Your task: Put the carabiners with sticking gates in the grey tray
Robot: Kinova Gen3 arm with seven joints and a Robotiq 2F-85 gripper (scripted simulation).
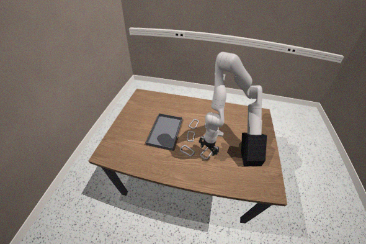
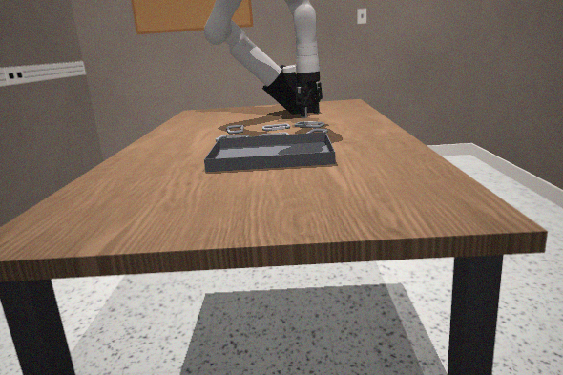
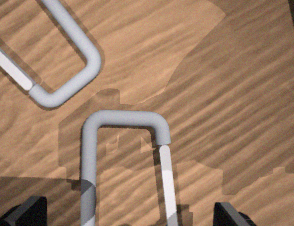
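My gripper is now 30 mm past the carabiner gate, 10 mm to the left of it and 40 mm above it. From my hand the other things lie so: grey tray: 340 mm ahead, 110 mm to the right, 30 mm below.
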